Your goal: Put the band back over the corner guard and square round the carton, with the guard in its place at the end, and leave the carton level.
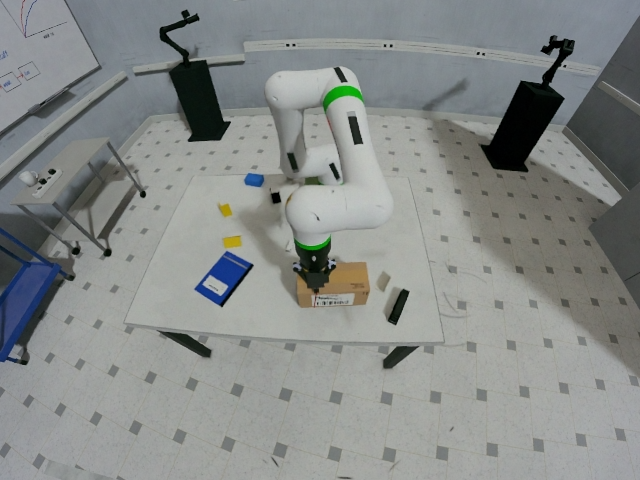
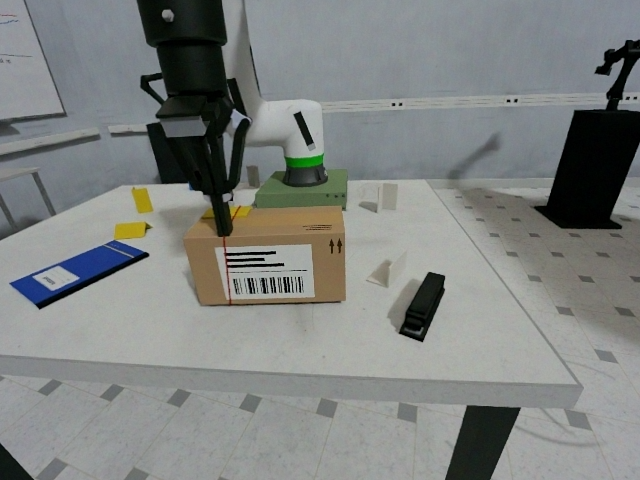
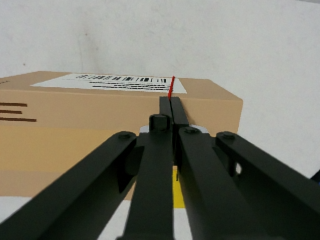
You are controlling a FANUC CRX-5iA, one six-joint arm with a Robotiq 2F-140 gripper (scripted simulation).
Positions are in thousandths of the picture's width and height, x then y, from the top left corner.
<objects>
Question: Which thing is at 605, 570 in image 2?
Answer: A white guard.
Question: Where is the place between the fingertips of my gripper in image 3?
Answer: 527, 465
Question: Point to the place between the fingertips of my gripper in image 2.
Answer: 354, 484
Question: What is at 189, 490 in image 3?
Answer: A brown carton.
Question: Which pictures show the brown carton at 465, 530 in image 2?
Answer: Image 1, image 2 and image 3: all of them.
</objects>
